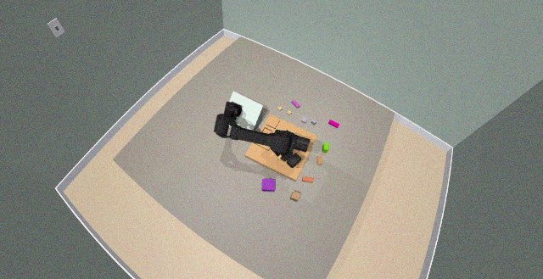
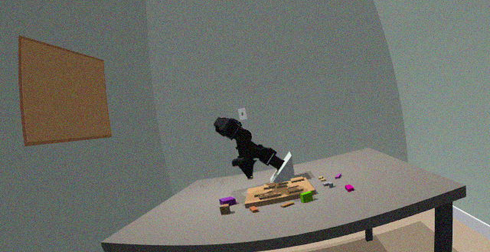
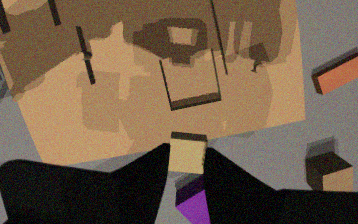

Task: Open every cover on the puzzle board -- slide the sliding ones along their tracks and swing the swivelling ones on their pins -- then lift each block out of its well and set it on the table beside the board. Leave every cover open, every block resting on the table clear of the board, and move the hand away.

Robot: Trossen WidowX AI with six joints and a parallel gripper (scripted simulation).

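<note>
My gripper tip is now 30 mm past the tan puzzle board, 130 mm to the right of it and 90 mm above it. The rest, counted from my gripper tip: green block (190 mm ahead, 210 mm to the left, 90 mm below); orange piece (170 mm ahead, 100 mm below); brown piece (190 mm ahead, 130 mm to the left, 110 mm below).
</note>
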